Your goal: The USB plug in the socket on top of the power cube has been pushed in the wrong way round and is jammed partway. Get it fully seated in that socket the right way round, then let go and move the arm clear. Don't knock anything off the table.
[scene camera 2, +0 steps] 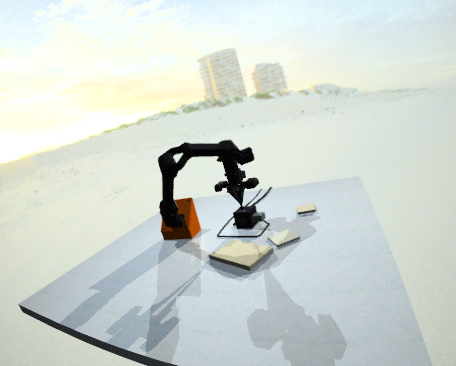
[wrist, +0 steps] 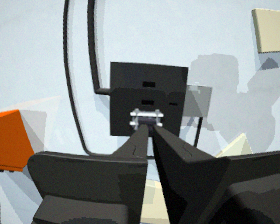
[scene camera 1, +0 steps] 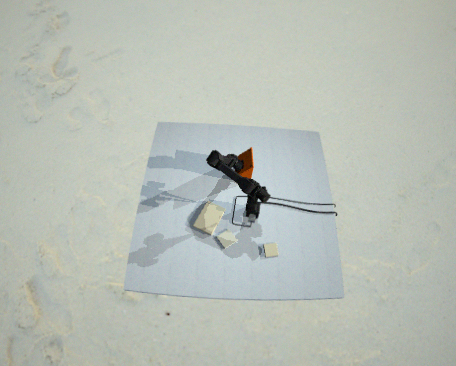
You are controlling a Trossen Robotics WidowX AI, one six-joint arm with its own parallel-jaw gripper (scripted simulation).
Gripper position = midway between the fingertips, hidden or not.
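A USB plug is held by my gripper [scene camera 2: 241, 203]. The wrist view, too, shows me the gripper [wrist: 149, 130].
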